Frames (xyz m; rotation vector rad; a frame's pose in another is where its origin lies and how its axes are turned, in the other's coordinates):
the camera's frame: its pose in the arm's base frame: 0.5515 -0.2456 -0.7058 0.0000 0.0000 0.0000
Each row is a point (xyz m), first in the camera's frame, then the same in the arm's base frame.
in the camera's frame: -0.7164 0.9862 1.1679
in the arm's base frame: -0.1649 0.7406 0.4621
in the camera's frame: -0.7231 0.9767 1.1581
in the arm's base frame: -0.1716 0.7311 0.4523
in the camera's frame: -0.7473 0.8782 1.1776
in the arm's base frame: -0.1958 0.6326 0.4718
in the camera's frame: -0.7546 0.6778 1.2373
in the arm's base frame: -0.2031 0.4322 0.5315
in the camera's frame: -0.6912 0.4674 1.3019
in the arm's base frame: -0.1397 0.2218 0.5961
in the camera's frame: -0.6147 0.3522 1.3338
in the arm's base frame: -0.0632 0.1066 0.6280
